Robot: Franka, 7 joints.
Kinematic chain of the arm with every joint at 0, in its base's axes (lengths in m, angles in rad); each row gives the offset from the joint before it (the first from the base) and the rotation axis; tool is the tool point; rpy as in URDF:
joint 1: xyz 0 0 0.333 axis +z
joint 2: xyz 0 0 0 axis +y
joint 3: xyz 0 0 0.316 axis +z
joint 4: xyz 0.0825 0 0 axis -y
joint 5: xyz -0.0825 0 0.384 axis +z
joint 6: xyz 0 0 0 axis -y
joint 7: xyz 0.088 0 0 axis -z
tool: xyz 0 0 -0.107 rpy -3.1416 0 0
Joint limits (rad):
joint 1: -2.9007..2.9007
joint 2: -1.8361..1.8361
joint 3: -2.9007..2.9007
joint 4: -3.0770..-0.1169
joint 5: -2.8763..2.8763
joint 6: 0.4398..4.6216
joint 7: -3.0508..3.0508
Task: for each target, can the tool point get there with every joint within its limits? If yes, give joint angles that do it. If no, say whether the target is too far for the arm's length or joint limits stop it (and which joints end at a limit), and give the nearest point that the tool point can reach.
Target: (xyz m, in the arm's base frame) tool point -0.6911 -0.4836 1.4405
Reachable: no: too far | nearest point -0.4259 -0.2980 1.0155 | short by 0.534 m
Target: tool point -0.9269 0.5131 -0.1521
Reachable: no: too far | nearest point -0.6824 0.3778 -0.0242 | short by 0.307 m
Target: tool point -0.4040 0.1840 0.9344
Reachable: yes | joints -0.5360 -1.1392 0.2119 -0.7383 -1.1913 1.1783 -2.5669
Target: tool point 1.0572 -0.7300 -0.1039
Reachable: no: too far | nearest point 0.6684 -0.4615 0.0568 | short by 0.499 m
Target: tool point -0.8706 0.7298 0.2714
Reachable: no: too far | nearest point -0.6565 0.5503 0.2865 | short by 0.280 m
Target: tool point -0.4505 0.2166 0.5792
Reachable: yes | joints -2.0836 1.3090 -2.1101 -2.1530 -1.7765 2.9057 -1.5901
